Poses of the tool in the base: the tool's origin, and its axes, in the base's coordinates. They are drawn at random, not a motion.
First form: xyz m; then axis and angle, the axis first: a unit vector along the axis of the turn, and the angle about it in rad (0 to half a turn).
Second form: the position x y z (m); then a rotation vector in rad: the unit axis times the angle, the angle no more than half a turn. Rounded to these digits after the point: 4 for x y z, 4 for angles.
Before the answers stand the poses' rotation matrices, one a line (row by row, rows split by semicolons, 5 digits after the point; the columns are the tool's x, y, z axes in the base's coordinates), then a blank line. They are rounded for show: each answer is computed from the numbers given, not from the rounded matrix.
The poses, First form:
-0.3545 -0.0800 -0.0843 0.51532 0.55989 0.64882 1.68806
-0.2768 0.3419 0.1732 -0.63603 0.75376 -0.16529 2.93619
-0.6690 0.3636 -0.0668 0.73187 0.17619 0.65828 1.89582
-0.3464 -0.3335 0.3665 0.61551 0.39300 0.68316 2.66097
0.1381 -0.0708 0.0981 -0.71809 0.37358 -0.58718 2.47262
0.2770 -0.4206 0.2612 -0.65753 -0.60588 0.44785 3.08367
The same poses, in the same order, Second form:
0.17963 -0.32209 0.92951; 0.96664 0.23316 -0.10601; -0.18258 0.91755 0.35322
-0.17842 -0.91503 0.36178; -0.98245 0.14538 -0.11683; 0.05431 -0.37628 -0.92491
0.38734 -0.45369 0.80258; 0.79394 -0.27838 -0.54053; 0.46865 0.84657 0.25237
-0.17193 0.14054 0.97503; 0.77223 -0.59531 0.22197; 0.61164 0.79111 -0.00617
0.13571 -0.11455 0.98410; -0.84287 -0.53542 0.05391; 0.52073 -0.83678 -0.16921
-0.13436 0.77017 -0.62353; 0.82202 -0.26476 -0.50416; -0.55338 -0.58029 -0.59752

-0.3545 -0.0800 -0.0843 0.8699 0.9451 1.0952
-0.2768 0.3419 0.1732 -1.8675 2.2132 -0.4853
-0.6690 0.3636 -0.0668 1.3875 0.3340 1.2480
-0.3464 -0.3335 0.3665 1.6378 1.0458 1.8179
0.1381 -0.0708 0.0981 -1.7756 0.9237 -1.4519
0.2770 -0.4206 0.2612 -2.0276 -1.8683 1.3810

